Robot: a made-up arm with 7 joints. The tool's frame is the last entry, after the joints.
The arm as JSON. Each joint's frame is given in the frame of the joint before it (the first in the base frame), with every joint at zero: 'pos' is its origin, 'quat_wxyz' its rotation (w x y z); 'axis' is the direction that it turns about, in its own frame. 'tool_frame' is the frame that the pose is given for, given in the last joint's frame.
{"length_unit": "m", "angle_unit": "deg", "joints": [
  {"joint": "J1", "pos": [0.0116, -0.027, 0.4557], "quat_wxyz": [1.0, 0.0, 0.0, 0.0], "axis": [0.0, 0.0, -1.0]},
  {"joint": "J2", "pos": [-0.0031, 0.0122, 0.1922], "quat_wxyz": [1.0, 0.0, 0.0, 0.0], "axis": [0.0, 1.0, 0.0]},
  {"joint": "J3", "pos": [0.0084, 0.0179, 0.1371], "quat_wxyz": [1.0, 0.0, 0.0, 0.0], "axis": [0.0, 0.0, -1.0]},
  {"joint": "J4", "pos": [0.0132, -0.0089, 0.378], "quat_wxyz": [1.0, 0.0, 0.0, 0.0], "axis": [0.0, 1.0, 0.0]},
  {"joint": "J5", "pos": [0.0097, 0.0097, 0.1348], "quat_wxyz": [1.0, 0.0, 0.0, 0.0], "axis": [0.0, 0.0, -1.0]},
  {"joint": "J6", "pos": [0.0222, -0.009, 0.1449], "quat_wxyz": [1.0, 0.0, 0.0, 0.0], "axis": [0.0, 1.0, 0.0]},
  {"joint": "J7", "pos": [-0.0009, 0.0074, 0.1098], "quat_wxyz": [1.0, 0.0, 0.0, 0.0], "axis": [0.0, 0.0, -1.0]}
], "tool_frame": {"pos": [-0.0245, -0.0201, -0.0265], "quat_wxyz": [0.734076, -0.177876, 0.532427, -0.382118]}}
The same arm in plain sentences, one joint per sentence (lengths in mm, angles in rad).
The arm has seven revolute joints in a row. What follows holds with every joint at zero, and every direction is one of the base frame's. Joint 1 lies 11.6 mm along +x and 27 mm along -y and 455.7 mm along +z from the base frame's origin and turns about -z. Joint 2 lies 3.1 mm along -x and 12.2 mm along +y and 192.2 mm along +z from joint 1 and turns about +y. Joint 3 lies 8.4 mm along +x and 17.9 mm along +y and 137.1 mm along +z from joint 2 and turns about -z. Joint 4 lies 13.2 mm along +x and 8.9 mm along -y and 378 mm along +z from joint 3 and turns about +y. Joint 5 lies 9.7 mm along +x and 9.7 mm along +y and 134.8 mm along +z from joint 4 and turns about -z. Joint 6 lies 22.2 mm along +x and 9 mm along -y and 144.9 mm along +z from joint 5 and turns about +y. Joint 7 lies 0.9 mm along -x and 7.4 mm along +y and 109.8 mm along +z from joint 6 and turns about -z. The tool frame, which is the frame that the pose is given for, lies 24.5 mm along -x and 20.1 mm along -y and 26.5 mm along -z from joint 7; its axes are the base frame's turned by roll -1.0653, pitch 0.702 and yaw -1.385 rad (as in URDF: about the fixed x, then y, then z).
